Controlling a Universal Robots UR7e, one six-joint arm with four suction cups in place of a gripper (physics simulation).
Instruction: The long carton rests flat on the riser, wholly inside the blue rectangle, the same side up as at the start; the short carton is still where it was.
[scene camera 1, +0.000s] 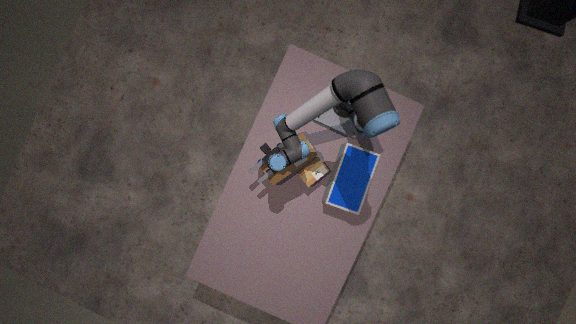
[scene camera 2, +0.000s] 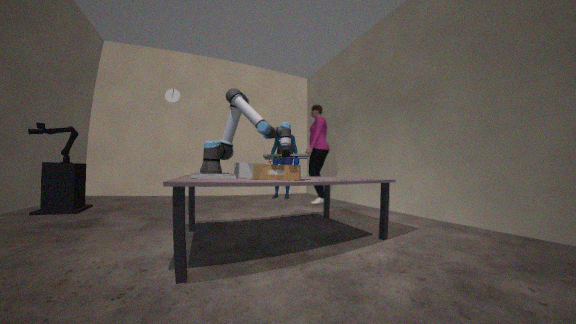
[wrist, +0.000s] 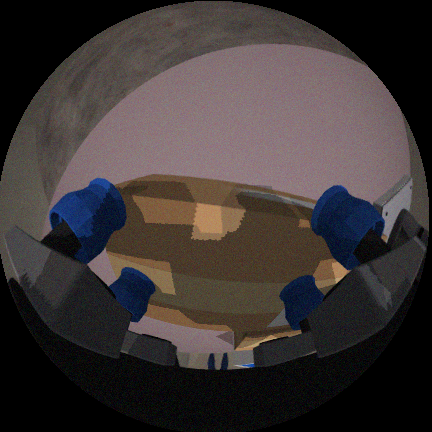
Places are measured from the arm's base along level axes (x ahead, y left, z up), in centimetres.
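Pixels of known places: end effector, tool point: (scene camera 2: 286, 164) (wrist: 218, 258); arm's base, origin of the base link: (scene camera 1: 345, 104) (scene camera 2: 211, 173) (wrist: 396, 232).
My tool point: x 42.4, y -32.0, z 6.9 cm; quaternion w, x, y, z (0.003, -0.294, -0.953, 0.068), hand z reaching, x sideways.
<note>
Ahead of a thing's pixels: the offset from my tool point to its top centre. Level surfaces: height alone.
The long carton {dy +7.3, dx -1.9, dz -0.1 cm} (scene camera 1: 280, 175) (scene camera 2: 265, 172) (wrist: 225, 250) lies flat on the table under my arm's wrist. My suction gripper (scene camera 1: 278, 161) (scene camera 2: 285, 160) (wrist: 217, 257) sits down on its top. In the wrist view the two right cups rest on the cardboard, while the left cups stand at or past its left edge. The short carton {dy +23.1, dx +1.3, dz -0.1 cm} (scene camera 1: 316, 173), with a white label, lies right beside the long one, on the side toward the riser. The riser {dy +45.3, dx -0.8, dz +1.8 cm} (scene camera 1: 372, 180) (scene camera 2: 242, 169) (wrist: 393, 199) with the blue rectangle {dy +45.3, dx -0.8, dz +1.8 cm} (scene camera 1: 352, 177) stands just right of the cartons and bears nothing.
The pink table {dz -10.2 cm} (scene camera 1: 261, 249) (scene camera 2: 241, 181) carries the arm's base (scene camera 2: 213, 155) near its far edge. A person in a magenta top (scene camera 2: 317, 148) stands behind the table. A black arm on a pedestal (scene camera 2: 60, 181) stands at the far left wall.
</note>
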